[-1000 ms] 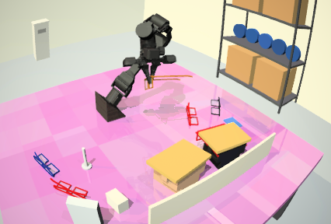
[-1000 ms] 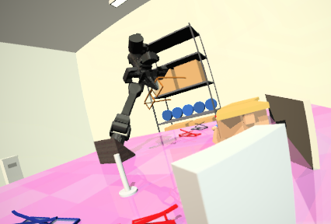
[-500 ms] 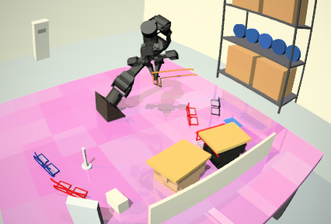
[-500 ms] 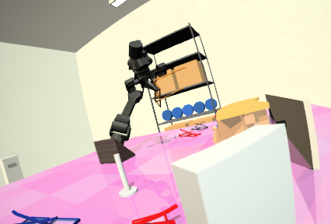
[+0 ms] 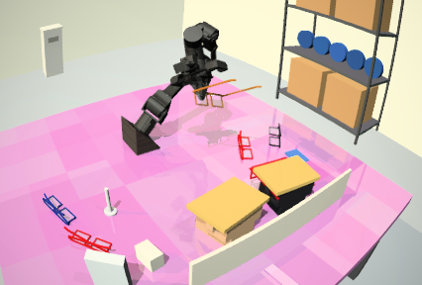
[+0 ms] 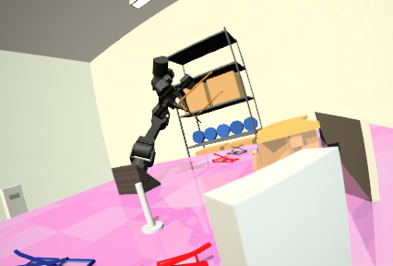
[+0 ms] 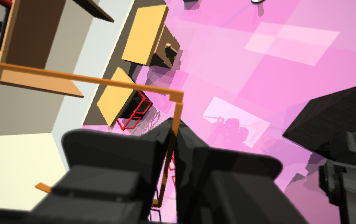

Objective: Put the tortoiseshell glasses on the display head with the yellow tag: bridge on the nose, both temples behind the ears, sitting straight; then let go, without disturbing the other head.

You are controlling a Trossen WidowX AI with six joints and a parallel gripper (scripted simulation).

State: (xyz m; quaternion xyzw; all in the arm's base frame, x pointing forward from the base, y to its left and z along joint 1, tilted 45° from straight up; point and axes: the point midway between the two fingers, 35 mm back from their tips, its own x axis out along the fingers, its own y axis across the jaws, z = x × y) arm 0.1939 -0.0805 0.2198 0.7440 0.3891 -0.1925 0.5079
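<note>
Right now my gripper tip is 260 mm short of the tan head, 170 mm above it and 140 mm to the left of it. Round my gripper tip: blue tag (310 mm to the left, 220 mm below, 170 mm ahead); dark head (270 mm ahead, 170 mm below, 80 mm to the left); white post (360 mm to the right, 200 mm below, 60 mm ahead).
</note>
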